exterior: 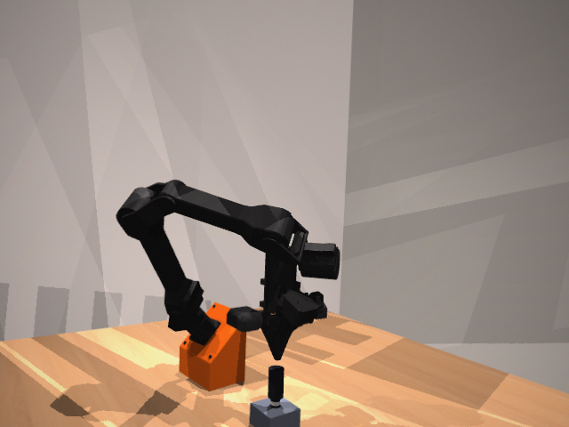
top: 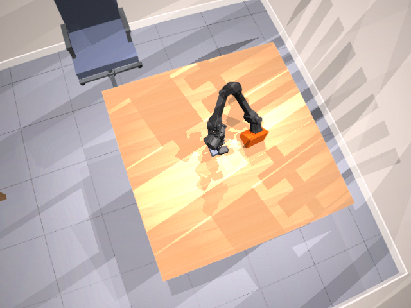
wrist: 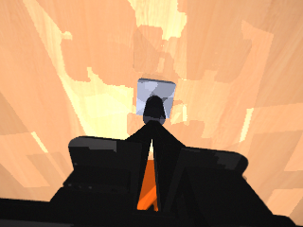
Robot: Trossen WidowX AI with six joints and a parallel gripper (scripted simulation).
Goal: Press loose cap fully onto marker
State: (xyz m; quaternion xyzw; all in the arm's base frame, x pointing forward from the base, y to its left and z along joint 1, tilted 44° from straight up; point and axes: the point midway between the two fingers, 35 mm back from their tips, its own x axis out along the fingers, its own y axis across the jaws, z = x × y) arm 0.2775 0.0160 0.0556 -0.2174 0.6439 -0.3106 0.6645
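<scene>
My gripper tip is now 40 mm above the dark marker cap.
</scene>
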